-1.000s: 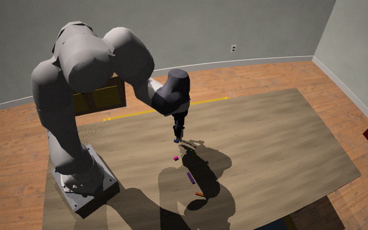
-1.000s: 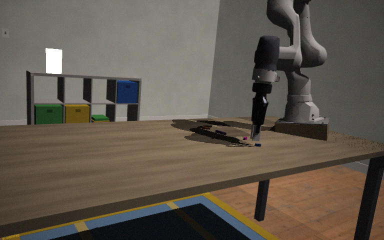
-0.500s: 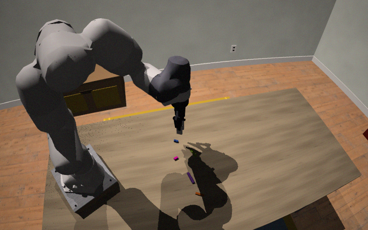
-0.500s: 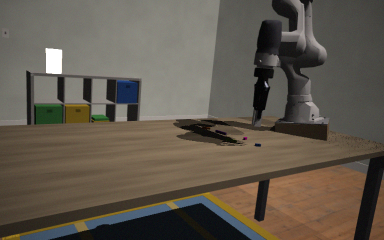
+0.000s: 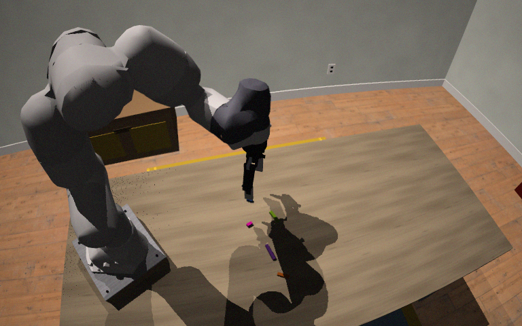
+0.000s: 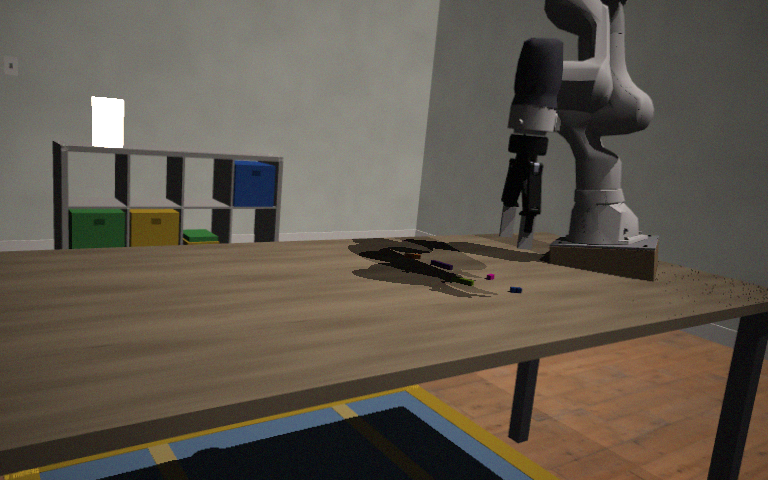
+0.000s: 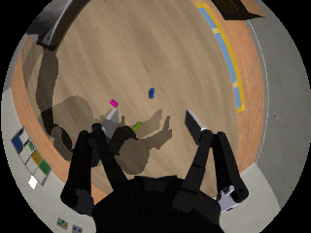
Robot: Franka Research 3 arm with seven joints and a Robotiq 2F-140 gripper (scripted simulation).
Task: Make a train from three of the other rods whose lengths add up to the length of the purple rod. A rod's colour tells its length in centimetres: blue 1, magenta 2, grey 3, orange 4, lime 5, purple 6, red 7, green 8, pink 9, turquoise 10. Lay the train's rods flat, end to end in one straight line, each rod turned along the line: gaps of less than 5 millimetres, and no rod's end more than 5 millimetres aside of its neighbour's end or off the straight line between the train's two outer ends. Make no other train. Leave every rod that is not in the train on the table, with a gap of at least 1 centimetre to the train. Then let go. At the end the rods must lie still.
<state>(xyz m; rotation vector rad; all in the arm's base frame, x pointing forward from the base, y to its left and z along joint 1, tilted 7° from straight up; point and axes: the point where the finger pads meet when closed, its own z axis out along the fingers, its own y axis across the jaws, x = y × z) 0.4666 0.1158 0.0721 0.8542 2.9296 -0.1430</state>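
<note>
Now: hand 31 cm to the left of the orange rod and 12 cm above it. The rest, counted from my hand: lime rod 12 cm below, 9 cm to the right, 5 cm ahead; then magenta rod 12 cm below, 9 cm to the right, 5 cm behind; then purple rod 22 cm to the right, 12 cm below, 1 cm behind.
</note>
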